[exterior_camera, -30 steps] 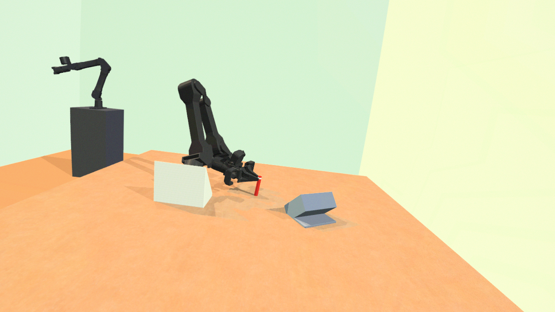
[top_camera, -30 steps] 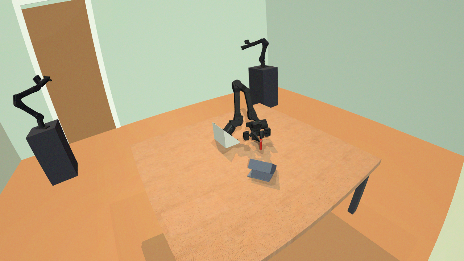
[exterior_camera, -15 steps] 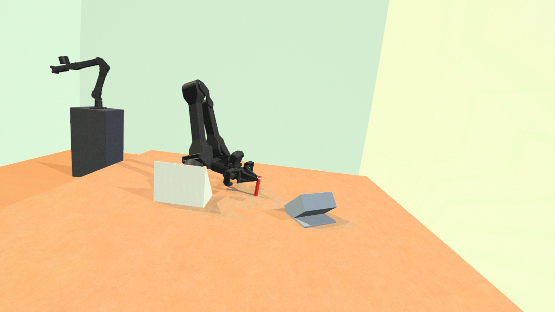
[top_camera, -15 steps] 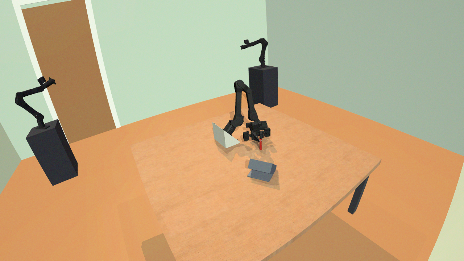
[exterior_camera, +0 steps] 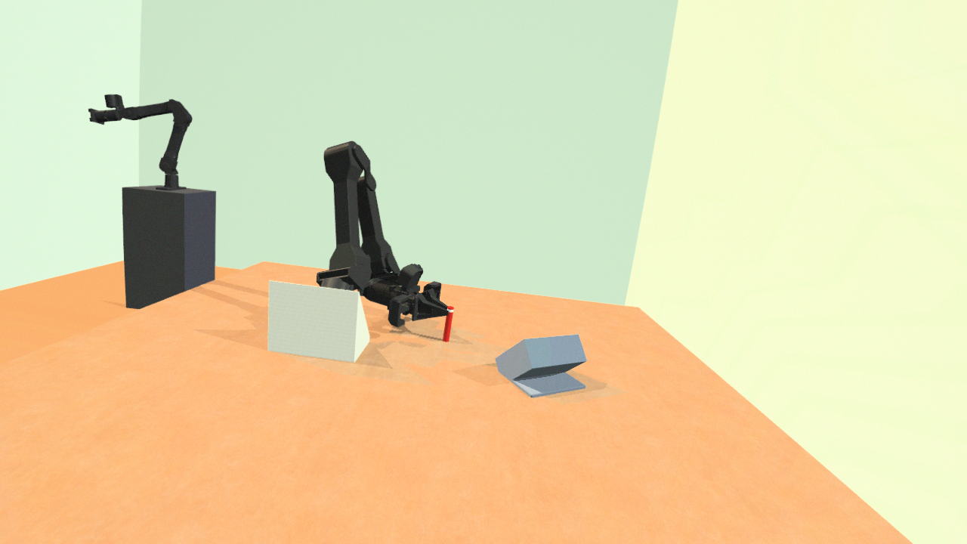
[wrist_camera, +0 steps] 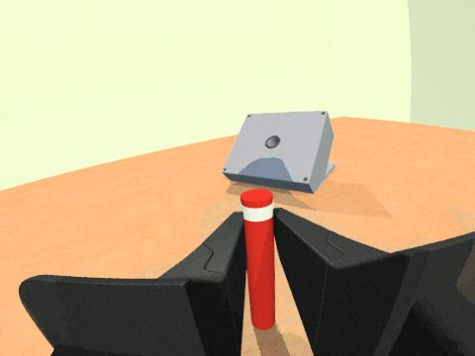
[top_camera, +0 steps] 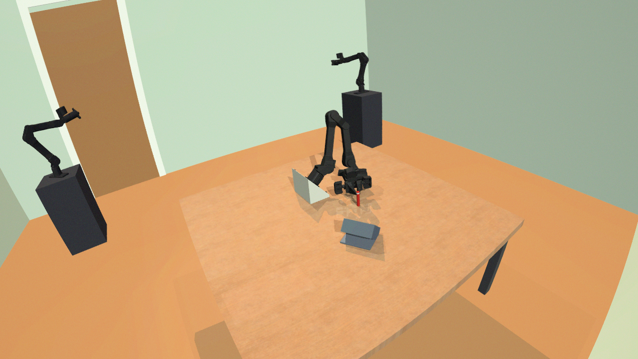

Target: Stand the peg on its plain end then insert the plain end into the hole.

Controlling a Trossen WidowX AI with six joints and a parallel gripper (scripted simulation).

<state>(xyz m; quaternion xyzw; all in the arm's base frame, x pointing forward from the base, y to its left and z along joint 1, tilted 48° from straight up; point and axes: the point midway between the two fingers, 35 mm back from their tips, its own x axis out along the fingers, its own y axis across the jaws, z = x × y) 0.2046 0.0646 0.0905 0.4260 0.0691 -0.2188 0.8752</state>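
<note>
Right now the red peg is 1 cm below my gripper tip. From my gripper tip the other things lie so: grey-blue panel block: 18 cm ahead, 15 cm to the right, 3 cm below.
</note>
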